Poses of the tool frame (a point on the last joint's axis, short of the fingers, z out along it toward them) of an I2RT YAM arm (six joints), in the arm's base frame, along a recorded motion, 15 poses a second.
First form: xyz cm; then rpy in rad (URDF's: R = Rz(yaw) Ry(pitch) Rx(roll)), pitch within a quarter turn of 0, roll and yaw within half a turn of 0.
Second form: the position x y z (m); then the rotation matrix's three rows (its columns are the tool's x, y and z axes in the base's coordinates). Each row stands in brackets. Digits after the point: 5 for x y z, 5 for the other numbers.
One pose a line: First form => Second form
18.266 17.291 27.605 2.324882 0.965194 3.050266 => [0.18266 0.17291 0.27605], [[-0.56689 -0.53434 0.62700], [0.05192 0.73642 0.67453], [-0.82216 0.41493 -0.38973]]
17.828 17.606 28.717 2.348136 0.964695 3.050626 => [0.17828 0.17606 0.28717], [[-0.56731 -0.51968 0.63882], [0.05175 0.75170 0.65747], [-0.82188 0.40605 -0.39956]]
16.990 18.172 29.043 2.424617 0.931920 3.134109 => [0.16990 0.18172 0.29043], [[-0.59628 -0.52185 0.61002], [0.00446 0.75772 0.65256], [-0.80277 0.39183 -0.44948]]
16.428 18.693 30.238 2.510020 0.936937 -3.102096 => [0.16428 0.18693 0.30238], [[-0.59180 -0.50722 0.62650], [-0.02339 0.78769 0.61563], [-0.80575 0.34968 -0.47801]]
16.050 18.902 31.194 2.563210 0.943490 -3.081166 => [0.16050 0.18902 0.31194], [[-0.58589 -0.49235 0.64368], [-0.03545 0.80909 0.58661], [-0.80961 0.32088 -0.49149]]
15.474 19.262 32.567 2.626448 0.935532 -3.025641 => [0.15474 0.19262 0.32567], [[-0.58941 -0.49456 0.63875], [-0.06865 0.81850 0.57039], [-0.80491 0.29234 -0.51638]]
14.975 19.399 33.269 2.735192 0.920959 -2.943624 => [0.14975 0.19399 0.33269], [[-0.59324 -0.48925 0.63930], [-0.11900 0.83871 0.53142], [-0.79618 0.23918 -0.55577]]
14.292 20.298 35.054 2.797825 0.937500 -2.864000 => [0.14292 0.20298 0.35054], [[-0.56915 -0.51929 0.63750], [-0.16218 0.83100 0.53211], [-0.80608 0.19946 -0.55718]]
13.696 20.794 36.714 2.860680 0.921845 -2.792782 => [0.13696 0.20794 0.36714], [[-0.56796 -0.53596 0.62464], [-0.20656 0.82745 0.52217], [-0.79672 0.16755 -0.58066]]
